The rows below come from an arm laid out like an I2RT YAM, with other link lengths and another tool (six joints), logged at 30 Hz.
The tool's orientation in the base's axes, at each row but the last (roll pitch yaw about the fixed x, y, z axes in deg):
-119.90, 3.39, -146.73
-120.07, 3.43, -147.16
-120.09, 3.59, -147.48
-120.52, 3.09, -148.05
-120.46, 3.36, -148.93
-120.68, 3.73, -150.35
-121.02, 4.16, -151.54
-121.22, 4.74, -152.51
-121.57, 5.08, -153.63
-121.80, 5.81, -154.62
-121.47, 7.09, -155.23
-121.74, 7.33, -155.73
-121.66, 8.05, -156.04
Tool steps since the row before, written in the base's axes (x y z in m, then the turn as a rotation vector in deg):
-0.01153, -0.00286, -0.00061, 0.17, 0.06, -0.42
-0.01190, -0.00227, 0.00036, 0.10, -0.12, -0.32
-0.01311, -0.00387, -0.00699, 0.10, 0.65, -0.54
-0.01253, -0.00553, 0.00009, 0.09, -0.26, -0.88
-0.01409, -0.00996, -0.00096, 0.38, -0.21, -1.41
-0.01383, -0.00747, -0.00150, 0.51, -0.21, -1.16
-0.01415, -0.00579, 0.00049, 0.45, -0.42, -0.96
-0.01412, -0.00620, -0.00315, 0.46, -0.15, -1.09
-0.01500, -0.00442, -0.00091, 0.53, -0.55, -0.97
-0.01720, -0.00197, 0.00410, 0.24, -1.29, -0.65
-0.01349, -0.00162, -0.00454, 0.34, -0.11, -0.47
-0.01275, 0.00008, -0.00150, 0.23, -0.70, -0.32
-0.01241, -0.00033, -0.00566, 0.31, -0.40, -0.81
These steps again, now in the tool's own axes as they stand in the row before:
0.01123, 0.00191, -0.00344, -0.15, 0.35, 0.25
0.01119, 0.00139, -0.00445, 0.00, 0.20, 0.29
0.01355, 0.00722, -0.00019, -0.40, 0.74, -0.14
0.01353, 0.00028, -0.00209, 0.11, 0.62, 0.68
0.01724, -0.00068, 0.00106, -0.13, 1.03, 1.04
0.01578, 0.00059, -0.00006, -0.26, 0.79, 0.98
0.01512, -0.00051, -0.00224, -0.13, 0.53, 1.00
0.01560, 0.00212, 0.00010, -0.25, 0.77, 0.87
0.01542, 0.00103, -0.00254, -0.14, 0.46, 1.14
0.01589, -0.00193, -0.00778, 0.40, -0.15, 1.40
0.01339, 0.00466, -0.00205, -0.20, 0.30, 0.47
0.01169, 0.00280, -0.00451, 0.12, -0.12, 0.78
0.01215, 0.00589, -0.00193, -0.01, 0.44, 0.85

